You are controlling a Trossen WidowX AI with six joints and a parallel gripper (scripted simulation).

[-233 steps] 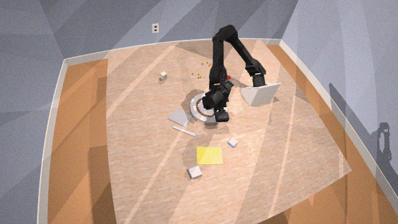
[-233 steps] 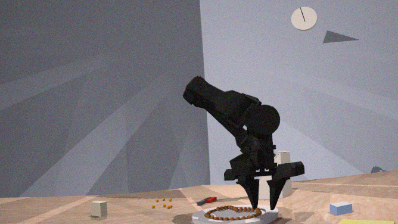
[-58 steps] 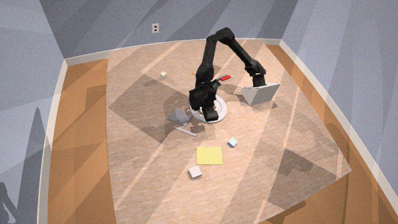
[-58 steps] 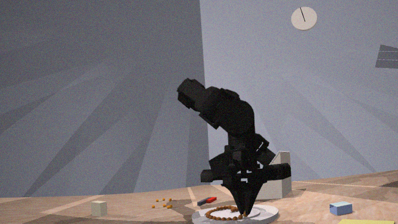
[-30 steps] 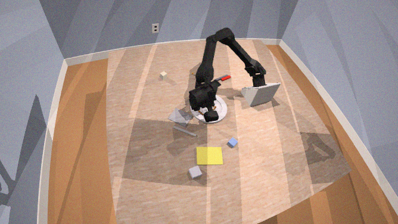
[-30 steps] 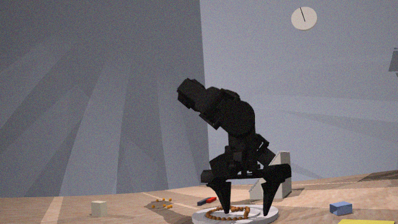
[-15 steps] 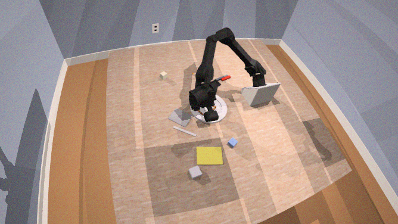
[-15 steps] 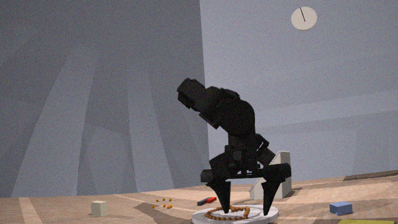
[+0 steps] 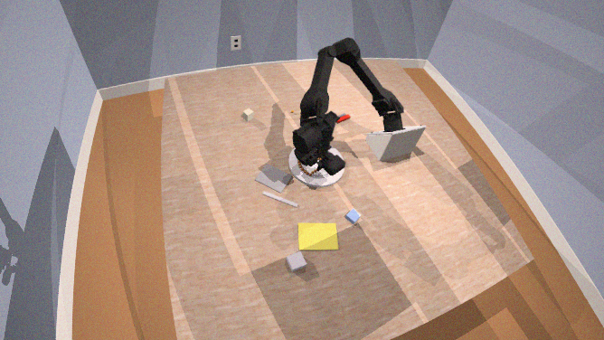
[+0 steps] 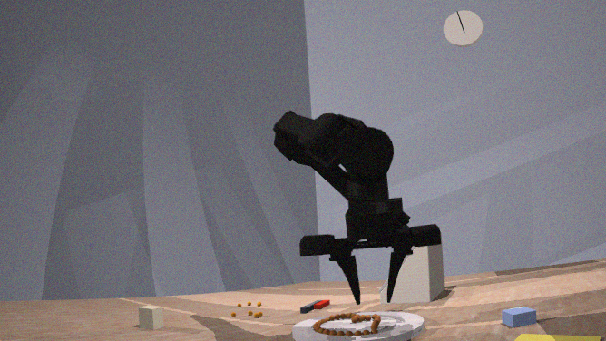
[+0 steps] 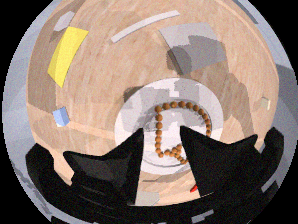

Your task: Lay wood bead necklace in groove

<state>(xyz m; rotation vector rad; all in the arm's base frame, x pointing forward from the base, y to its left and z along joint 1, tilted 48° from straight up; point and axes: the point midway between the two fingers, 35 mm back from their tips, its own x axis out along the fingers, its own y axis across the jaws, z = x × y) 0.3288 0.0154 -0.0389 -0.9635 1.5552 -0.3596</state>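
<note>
Now: the grey sheet 130 mm ahead of my gripper tip, 20 mm to the right of it and 50 mm below it. From my gripper tip the other things lie so: yellow sheet: 60 mm ahead, 220 mm to the left, 50 mm below; blue block: 70 mm behind, 190 mm to the left, 40 mm below; stick: 130 mm ahead, 60 mm to the left, 50 mm below.
</note>
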